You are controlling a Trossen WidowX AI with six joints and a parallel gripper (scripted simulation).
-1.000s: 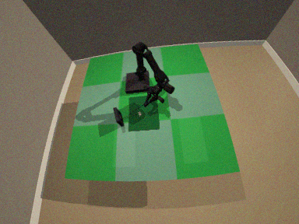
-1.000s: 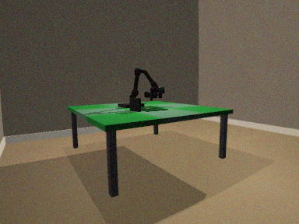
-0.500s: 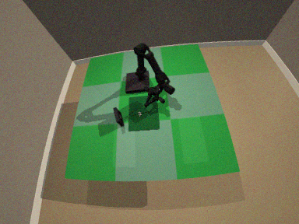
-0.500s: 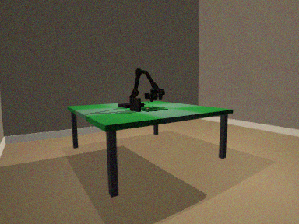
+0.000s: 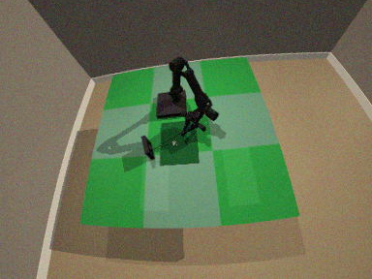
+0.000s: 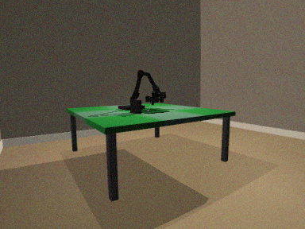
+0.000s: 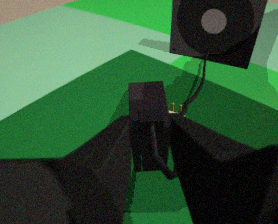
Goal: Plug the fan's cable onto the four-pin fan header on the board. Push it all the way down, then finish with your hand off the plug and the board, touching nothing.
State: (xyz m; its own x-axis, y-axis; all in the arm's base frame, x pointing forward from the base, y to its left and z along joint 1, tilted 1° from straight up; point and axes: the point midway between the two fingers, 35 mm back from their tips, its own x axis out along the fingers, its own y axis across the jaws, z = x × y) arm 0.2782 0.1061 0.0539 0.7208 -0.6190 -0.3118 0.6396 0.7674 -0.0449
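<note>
Now: gripper tip 10 cm above the dark green board, 5 cm to the left of it and 3 cm short of it. Round my gripper tip: black fan 21 cm to the right, 10 cm ahead, 2 cm below; then fan plug 1 cm below.
</note>
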